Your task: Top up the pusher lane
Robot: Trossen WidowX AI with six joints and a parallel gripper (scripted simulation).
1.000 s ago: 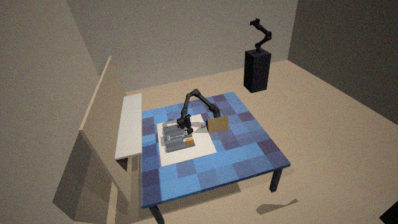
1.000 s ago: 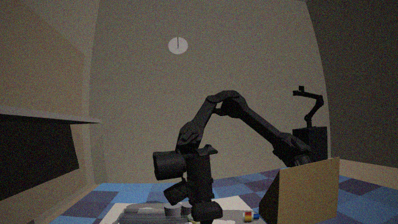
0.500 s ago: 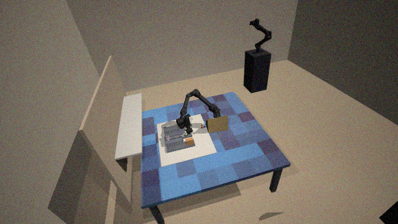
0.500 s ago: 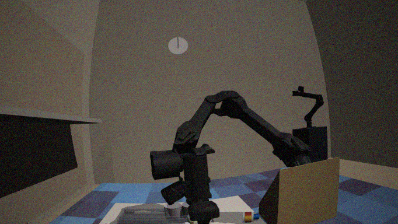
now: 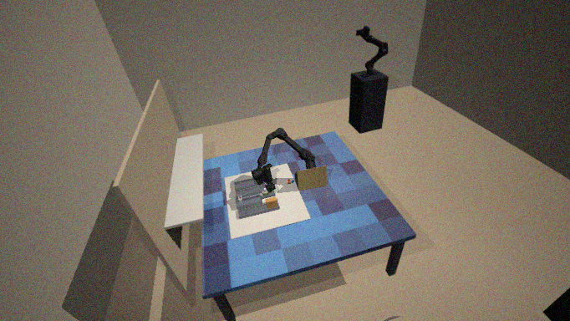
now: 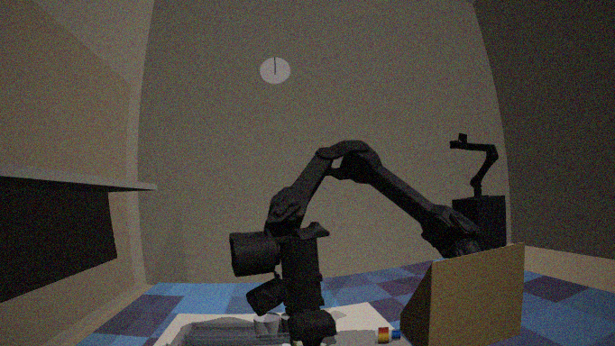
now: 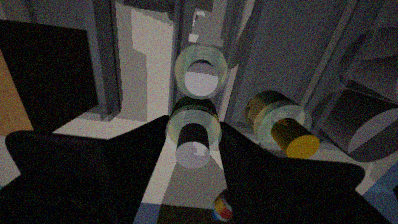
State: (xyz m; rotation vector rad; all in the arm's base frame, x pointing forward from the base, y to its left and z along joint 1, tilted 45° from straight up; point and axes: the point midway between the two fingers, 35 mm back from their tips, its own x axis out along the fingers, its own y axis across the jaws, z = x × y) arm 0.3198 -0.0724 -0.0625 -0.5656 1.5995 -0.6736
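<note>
Now: gripper tip 150 mm short of the grey lane rack, 20 mm to the right of it and 30 mm above it.
</note>
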